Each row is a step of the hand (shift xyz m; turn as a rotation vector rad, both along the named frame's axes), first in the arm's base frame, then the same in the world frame.
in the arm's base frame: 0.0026 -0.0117 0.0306 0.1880 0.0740 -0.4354
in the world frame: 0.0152 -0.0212 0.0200 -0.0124 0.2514 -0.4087
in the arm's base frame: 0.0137 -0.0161 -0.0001 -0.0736 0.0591 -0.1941
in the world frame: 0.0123 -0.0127 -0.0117 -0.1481 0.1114 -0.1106
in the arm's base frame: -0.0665 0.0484 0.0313 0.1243 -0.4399 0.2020
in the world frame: -0.0468 0.0231 0.0708 0.1950 -0.4575 -0.0496
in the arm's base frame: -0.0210 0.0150 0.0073 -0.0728 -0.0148 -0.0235
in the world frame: -0.0159 0.0080 0.0201 -0.0760 -0.0168 0.0031
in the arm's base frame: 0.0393 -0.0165 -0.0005 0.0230 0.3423 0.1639
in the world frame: 0.0353 -0.0089 -0.0221 0.0921 0.2616 0.2601
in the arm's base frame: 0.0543 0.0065 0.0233 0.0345 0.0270 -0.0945
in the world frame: 0.0591 0.0063 0.0008 -0.0083 0.0637 -0.0820
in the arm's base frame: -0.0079 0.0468 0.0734 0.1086 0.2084 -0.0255
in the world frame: 0.0240 0.0160 0.0825 0.0891 0.2183 0.0167
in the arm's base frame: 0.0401 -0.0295 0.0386 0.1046 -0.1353 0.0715
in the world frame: 0.0524 -0.0345 0.0052 0.1241 -0.1336 -0.0334
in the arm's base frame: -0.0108 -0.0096 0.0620 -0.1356 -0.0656 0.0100
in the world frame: 0.0163 -0.0324 0.0523 -0.1192 -0.0854 0.0360
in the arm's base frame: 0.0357 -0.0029 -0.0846 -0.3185 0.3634 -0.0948
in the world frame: -0.0033 0.0328 -0.0858 -0.3265 0.3185 0.1856
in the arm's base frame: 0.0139 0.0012 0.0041 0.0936 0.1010 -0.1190
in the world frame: 0.0143 0.0018 -0.0015 0.0354 0.1499 -0.0970
